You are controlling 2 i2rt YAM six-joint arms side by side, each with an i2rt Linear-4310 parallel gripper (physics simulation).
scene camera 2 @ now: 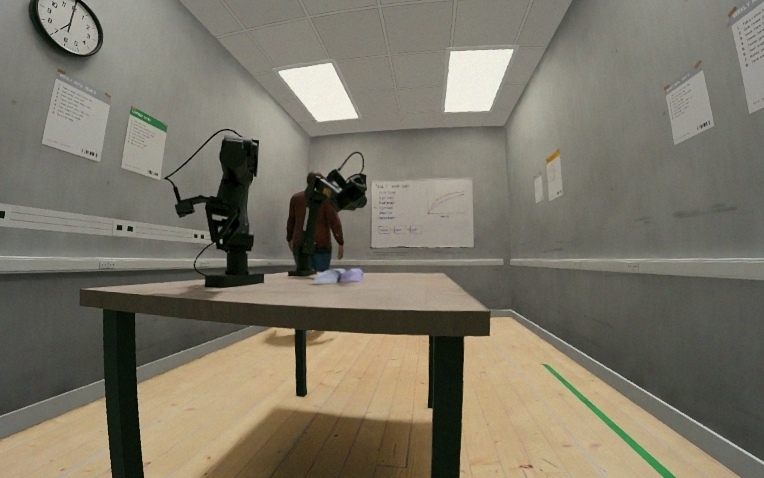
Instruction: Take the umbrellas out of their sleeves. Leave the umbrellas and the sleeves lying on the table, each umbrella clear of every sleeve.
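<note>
A pale blue bundle [327, 276] and a lilac bundle [352, 275] lie close together on the table [394, 293], near the foot of the left arm. They are small in this view; I cannot tell umbrella from sleeve, or whether any umbrella is inside a sleeve. My left gripper [357, 199] is open and hangs high above the bundles, clear of them. My right gripper [220, 226] is open, folded back close to its own arm, above the table and well to the left of the bundles. The fingers of both are dark and hard to make out.
The right arm's base [233, 279] stands at the left of the table, and the left arm's base [301, 272] stands farther back, beside the bundles. A person [329, 225] stands behind the left arm. A whiteboard [422, 225] hangs on the back wall.
</note>
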